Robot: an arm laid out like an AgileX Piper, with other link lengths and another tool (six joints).
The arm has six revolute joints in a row. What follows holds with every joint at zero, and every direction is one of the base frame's.
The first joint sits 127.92 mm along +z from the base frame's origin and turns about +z.
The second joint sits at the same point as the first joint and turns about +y.
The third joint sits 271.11 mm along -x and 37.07 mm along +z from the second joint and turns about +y.
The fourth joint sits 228.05 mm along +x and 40.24 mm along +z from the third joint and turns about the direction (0.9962, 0, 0.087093).
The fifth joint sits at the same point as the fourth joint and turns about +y.
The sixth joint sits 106.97 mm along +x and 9.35 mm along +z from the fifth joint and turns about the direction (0.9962, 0, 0.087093).
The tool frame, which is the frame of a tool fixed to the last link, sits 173.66 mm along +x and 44 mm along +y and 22.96 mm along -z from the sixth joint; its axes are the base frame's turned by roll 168.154, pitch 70.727 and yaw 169.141 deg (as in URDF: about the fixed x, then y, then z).
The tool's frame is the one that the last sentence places.
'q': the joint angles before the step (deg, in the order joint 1, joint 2, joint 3, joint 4, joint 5, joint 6). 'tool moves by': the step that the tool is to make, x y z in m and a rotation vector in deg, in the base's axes. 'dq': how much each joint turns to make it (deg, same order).
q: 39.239, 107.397, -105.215, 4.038, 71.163, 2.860
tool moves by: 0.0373, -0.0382, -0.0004, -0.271, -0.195, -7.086
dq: -7.072, 0.011, -0.010, -0.333, -0.001, -0.003
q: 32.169, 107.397, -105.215, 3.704, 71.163, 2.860
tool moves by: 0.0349, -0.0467, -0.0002, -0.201, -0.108, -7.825
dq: -7.814, 0.010, -0.028, -0.228, 0.018, 0.001
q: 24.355, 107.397, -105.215, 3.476, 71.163, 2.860
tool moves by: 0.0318, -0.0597, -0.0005, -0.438, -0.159, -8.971
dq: -8.944, 0.001, -0.002, -0.468, -0.001, 0.004
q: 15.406, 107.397, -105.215, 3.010, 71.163, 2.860
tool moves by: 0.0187, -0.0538, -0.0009, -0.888, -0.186, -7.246
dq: -7.206, -0.009, 0.010, -0.906, 0.000, -0.004
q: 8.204, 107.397, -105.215, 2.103, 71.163, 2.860
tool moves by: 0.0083, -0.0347, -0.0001, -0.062, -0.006, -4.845
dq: -4.839, 0.011, -0.006, -0.064, -0.004, 0.003
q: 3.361, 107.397, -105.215, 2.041, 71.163, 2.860
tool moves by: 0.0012, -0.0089, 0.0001, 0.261, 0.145, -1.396
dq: -1.412, 0.010, -0.015, 0.267, 0.137, 0.002
